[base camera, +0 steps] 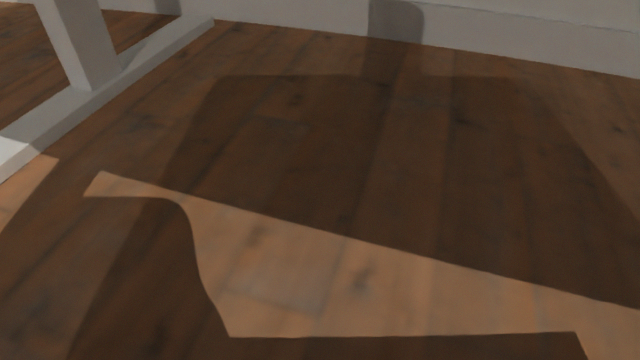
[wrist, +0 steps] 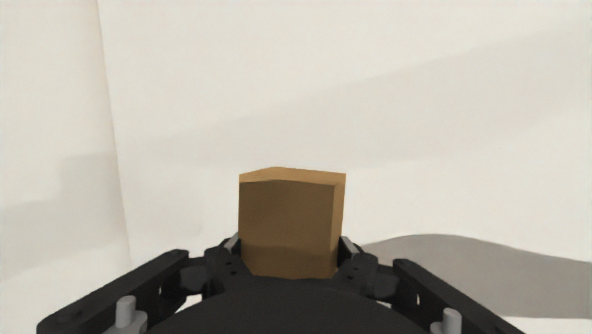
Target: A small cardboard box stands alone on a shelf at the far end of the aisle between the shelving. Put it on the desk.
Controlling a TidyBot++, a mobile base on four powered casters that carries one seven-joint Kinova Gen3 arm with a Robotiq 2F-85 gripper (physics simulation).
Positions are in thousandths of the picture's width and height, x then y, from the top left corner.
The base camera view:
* desk: 129, 121
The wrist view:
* gripper: 492, 738
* small cardboard box: 489, 666
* desk: 774, 400
